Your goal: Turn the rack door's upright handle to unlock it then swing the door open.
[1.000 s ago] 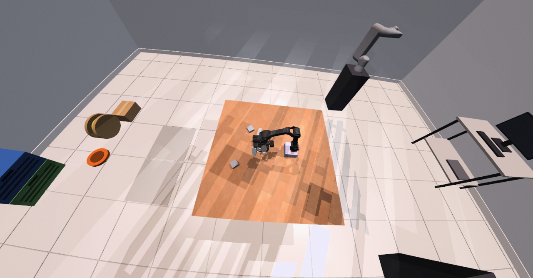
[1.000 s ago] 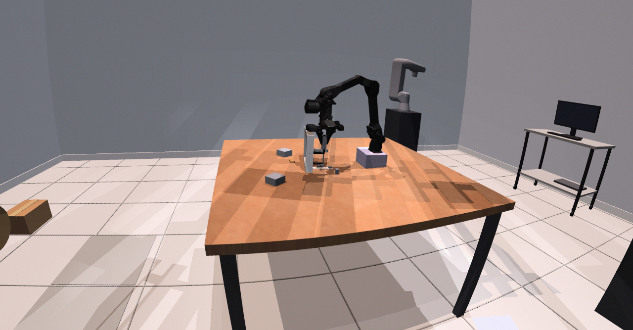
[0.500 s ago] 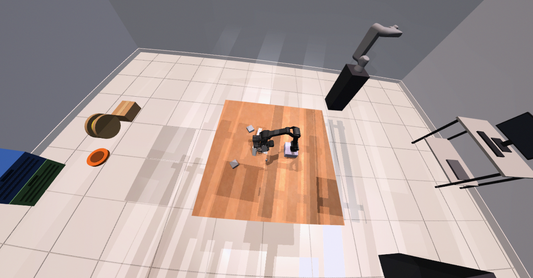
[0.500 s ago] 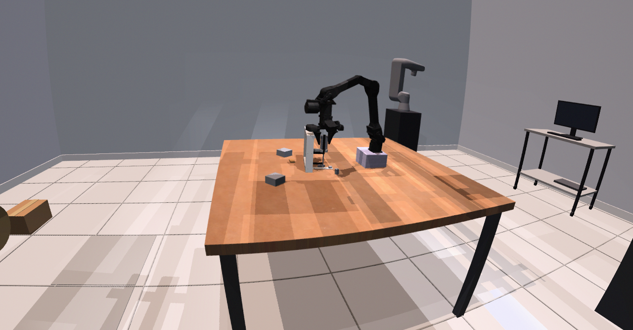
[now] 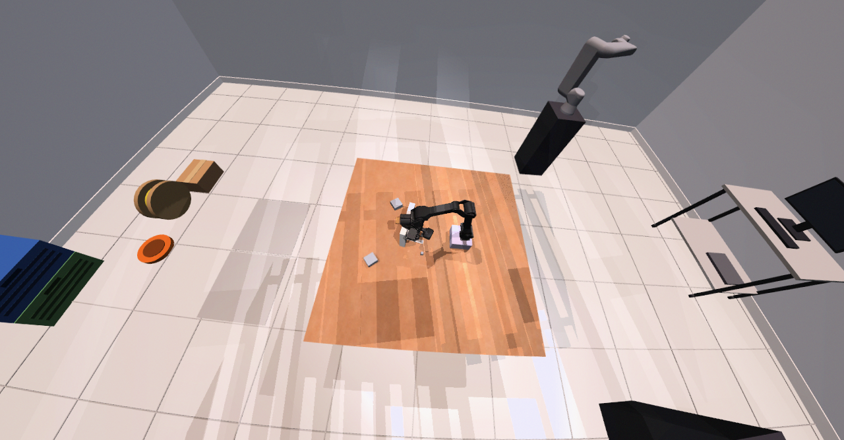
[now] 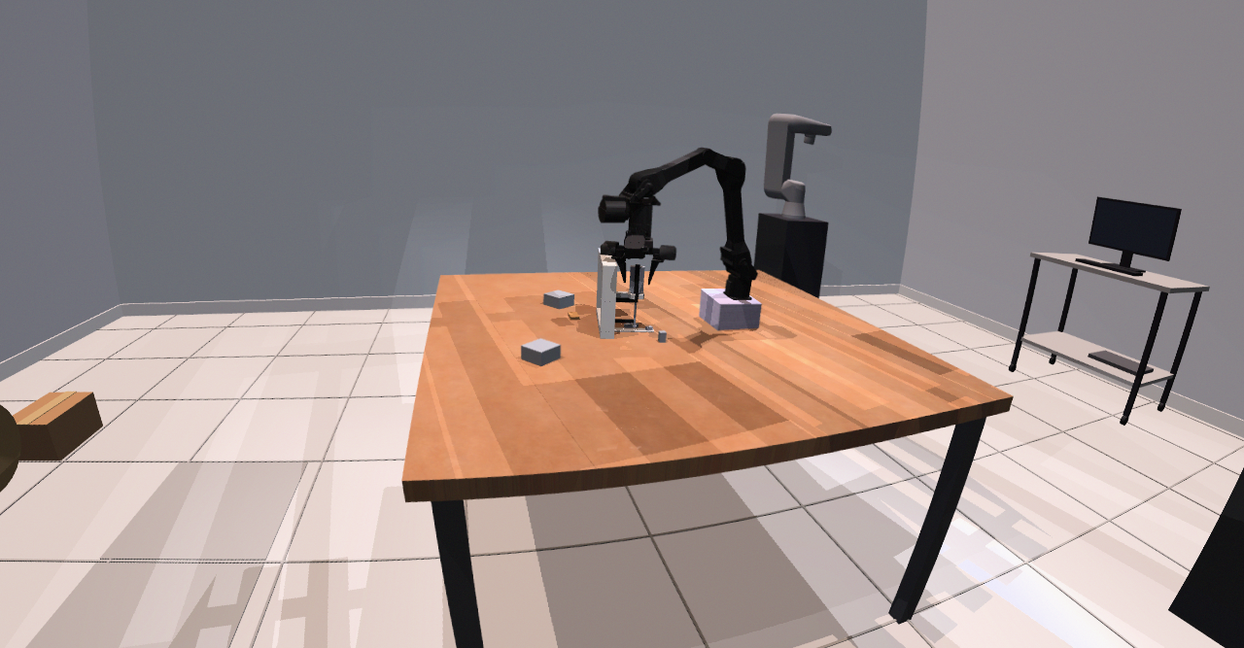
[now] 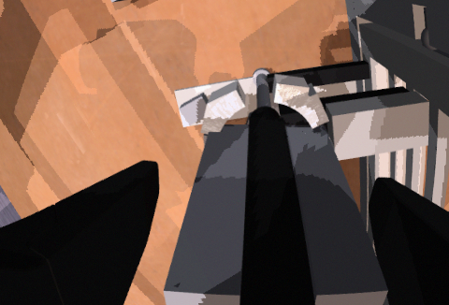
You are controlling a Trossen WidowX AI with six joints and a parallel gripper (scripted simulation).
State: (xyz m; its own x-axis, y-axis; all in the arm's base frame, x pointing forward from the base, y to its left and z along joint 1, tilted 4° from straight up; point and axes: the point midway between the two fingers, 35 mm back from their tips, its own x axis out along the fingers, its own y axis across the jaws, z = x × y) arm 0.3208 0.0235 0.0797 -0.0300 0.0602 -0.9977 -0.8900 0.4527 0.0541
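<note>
The small dark cube is 120 mm below my gripper tip, 80 mm to the left of it and 50 mm behind it.
</note>
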